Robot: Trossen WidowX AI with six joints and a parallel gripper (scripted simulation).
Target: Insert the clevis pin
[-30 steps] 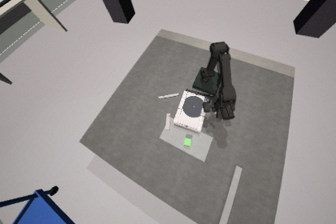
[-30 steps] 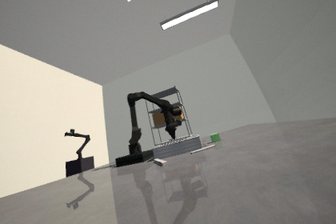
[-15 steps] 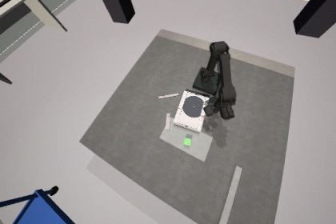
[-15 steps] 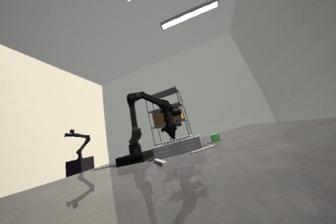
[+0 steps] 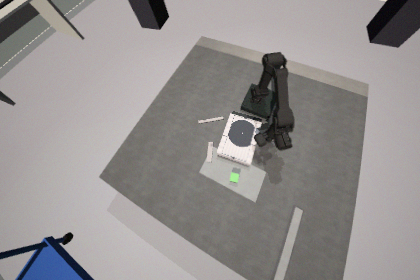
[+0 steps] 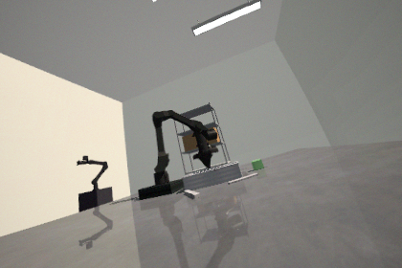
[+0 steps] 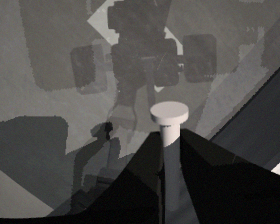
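The dark aluminium disc is 15 cm to the right of my gripper tip and 1 cm ahead of it. From my gripper tip the other things lie so: steel tray (15 cm to the right, 3 cm ahead, 2 cm below); then green block (25 cm ahead, 13 cm to the right, 4 cm below); then steel clevis pin (1 cm to the right, 1 cm behind, 1 cm above).
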